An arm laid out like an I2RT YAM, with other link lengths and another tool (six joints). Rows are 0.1 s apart.
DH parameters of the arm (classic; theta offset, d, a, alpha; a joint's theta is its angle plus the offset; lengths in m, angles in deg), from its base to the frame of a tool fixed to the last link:
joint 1: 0 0.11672 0.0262 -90
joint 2: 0 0 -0.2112 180
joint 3: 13.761 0 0.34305 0
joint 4: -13.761 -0.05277 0.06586 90
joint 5: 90 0.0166 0 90
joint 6: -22 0.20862 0.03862 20.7
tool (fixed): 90 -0.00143 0 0
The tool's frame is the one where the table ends.
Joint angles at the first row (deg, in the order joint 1, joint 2, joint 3, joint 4, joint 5, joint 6):
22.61 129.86 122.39 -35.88 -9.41 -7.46
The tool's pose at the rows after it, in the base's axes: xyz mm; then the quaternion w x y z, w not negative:
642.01 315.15 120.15 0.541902 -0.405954 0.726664 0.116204
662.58 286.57 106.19 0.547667 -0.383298 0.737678 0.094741
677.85 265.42 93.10 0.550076 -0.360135 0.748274 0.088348
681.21 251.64 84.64 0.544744 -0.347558 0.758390 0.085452
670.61 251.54 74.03 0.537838 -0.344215 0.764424 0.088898
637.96 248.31 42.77 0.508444 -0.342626 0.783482 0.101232
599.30 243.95 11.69 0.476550 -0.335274 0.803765 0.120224
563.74 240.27 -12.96 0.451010 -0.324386 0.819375 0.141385
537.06 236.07 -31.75 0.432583 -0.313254 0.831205 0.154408
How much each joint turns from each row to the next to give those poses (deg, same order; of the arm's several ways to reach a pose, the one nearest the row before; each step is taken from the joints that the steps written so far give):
-0.33 2.54 1.88 1.23 1.33 0.56
-2.29 1.90 0.13 2.23 1.40 0.73
-1.95 2.36 1.29 1.11 0.00 1.35
-1.09 0.53 -0.06 -0.31 0.02 0.77
0.26 -2.63 -4.94 1.36 0.03 0.72
0.37 -5.83 -11.16 1.31 -0.66 0.91
0.22 -5.84 -10.88 0.81 -1.49 1.51
0.05 -5.00 -9.14 0.85 -1.98 1.64
0.00 -3.43 -6.55 0.83 -1.23 1.44

